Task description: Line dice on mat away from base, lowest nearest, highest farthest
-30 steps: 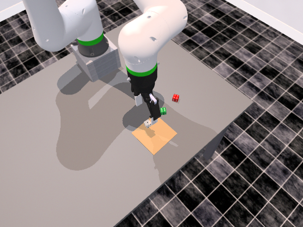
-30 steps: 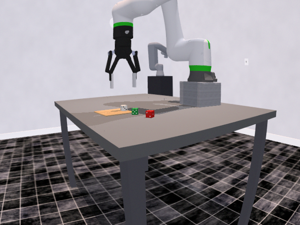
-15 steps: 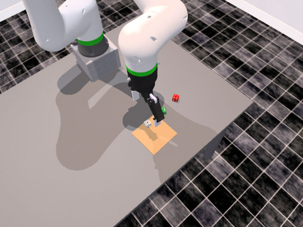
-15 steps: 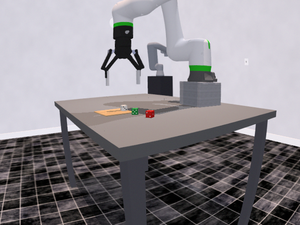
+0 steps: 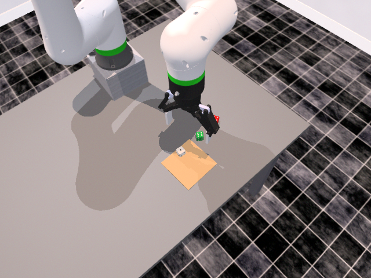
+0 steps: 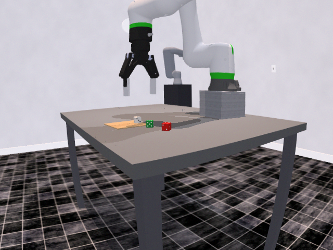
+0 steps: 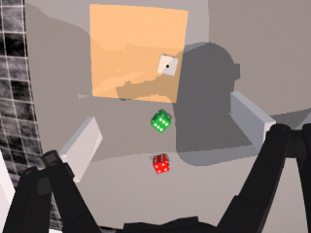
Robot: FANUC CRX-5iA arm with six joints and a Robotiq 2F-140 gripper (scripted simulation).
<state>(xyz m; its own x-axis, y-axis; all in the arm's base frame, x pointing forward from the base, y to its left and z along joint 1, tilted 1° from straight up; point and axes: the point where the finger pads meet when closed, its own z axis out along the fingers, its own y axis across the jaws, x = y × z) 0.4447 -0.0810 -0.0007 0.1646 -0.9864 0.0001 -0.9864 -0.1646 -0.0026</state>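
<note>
Now: hand 150 mm to the right of the red die and 110 mm above it. From my hand the other things lie so: white die: 10 mm behind, 40 mm to the right, 110 mm below; then green die: 60 mm to the left, 110 mm below; then mat: 40 mm ahead, 50 mm to the right, 120 mm below.
</note>
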